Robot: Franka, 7 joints.
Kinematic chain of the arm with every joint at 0, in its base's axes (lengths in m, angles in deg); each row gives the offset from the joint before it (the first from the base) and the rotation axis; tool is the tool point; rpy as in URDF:
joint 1: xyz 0 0 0.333 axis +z
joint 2: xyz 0 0 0 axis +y
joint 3: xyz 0 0 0.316 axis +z
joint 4: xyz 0.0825 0 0 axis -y
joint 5: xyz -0.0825 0 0.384 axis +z
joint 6: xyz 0 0 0 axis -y
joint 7: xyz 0.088 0 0 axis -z
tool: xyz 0 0 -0.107 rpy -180 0 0
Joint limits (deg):
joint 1: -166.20..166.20
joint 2: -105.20..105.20
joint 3: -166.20..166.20
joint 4: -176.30..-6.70
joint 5: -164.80..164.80
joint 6: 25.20..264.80
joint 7: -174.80..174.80
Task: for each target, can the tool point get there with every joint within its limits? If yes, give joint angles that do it. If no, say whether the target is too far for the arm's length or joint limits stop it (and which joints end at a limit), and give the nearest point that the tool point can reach.
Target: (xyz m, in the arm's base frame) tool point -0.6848 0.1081 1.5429
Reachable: no: too far | nearest point -0.4213 0.0665 1.0774 | short by 0.537 m
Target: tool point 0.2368 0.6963 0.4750
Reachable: yes | joints 116.25 57.26 -73.67 -89.74 -4.46 195.70 128.52
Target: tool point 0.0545 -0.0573 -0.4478
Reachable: no: joint limits stop it (at a limit: joint 2) | nearest point 0.0804 -0.0845 -0.3340 | short by 0.120 m
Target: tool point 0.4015 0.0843 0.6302
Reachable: yes | joints 118.06 -78.45 -42.77 -110.42 128.29 220.44 -93.41
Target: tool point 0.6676 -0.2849 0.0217
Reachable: yes | joints -59.11 88.51 47.73 -72.21 123.02 117.56 105.99
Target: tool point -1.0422 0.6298 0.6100
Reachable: no: too far | nearest point -0.7160 0.4326 0.5233 | short by 0.391 m
